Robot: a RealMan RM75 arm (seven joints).
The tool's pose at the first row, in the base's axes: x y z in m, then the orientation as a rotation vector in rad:
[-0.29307, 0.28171, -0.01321, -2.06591, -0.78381, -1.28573]
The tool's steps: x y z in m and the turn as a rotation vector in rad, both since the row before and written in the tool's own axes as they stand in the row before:
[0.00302, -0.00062, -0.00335, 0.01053, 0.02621, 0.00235]
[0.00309, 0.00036, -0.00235, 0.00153, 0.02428, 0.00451]
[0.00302, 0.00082, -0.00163, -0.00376, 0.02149, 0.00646]
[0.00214, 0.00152, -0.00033, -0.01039, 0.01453, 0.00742]
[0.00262, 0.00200, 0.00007, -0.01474, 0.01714, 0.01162]
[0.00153, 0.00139, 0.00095, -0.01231, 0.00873, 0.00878]
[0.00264, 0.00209, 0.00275, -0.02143, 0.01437, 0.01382]
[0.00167, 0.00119, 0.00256, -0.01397, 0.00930, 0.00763]
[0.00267, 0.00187, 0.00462, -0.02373, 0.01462, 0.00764]
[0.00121, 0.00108, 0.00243, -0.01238, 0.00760, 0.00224]
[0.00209, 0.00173, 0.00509, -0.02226, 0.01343, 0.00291]
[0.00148, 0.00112, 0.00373, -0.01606, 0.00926, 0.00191]
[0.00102, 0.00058, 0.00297, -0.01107, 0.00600, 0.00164]
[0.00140, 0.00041, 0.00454, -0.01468, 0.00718, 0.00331]
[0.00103, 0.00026, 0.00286, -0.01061, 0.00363, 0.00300]
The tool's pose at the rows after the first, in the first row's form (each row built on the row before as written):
[-0.29435, 0.28021, -0.00911, -2.03707, -0.77469, -1.30211]
[-0.29436, 0.27872, -0.00551, -2.01701, -0.75948, -1.32094]
[-0.29368, 0.27738, -0.00232, -2.00342, -0.74063, -1.33921]
[-0.29205, 0.27638, -0.00049, -2.00058, -0.72035, -1.35458]
[-0.28970, 0.27536, 0.00158, -1.99924, -0.69186, -1.37243]
[-0.28762, 0.27523, 0.00249, -2.00242, -0.67150, -1.38267]
[-0.28355, 0.27596, 0.00383, -2.00823, -0.63785, -1.40042]
[-0.28052, 0.27702, 0.00450, -2.01182, -0.61733, -1.41263]
[-0.27532, 0.27901, 0.00546, -2.01839, -0.58857, -1.43527]
[-0.27256, 0.27990, 0.00578, -2.02168, -0.57538, -1.44803]
[-0.26723, 0.28208, 0.00617, -2.02757, -0.55280, -1.47136]
[-0.26340, 0.28369, 0.00648, -2.03203, -0.53675, -1.48786]
[-0.26057, 0.28516, 0.00666, -2.03535, -0.52542, -1.49867]
[-0.25655, 0.28772, 0.00689, -2.04030, -0.50939, -1.51158]
[-0.25395, 0.28929, 0.00719, -2.04513, -0.49769, -1.51905]

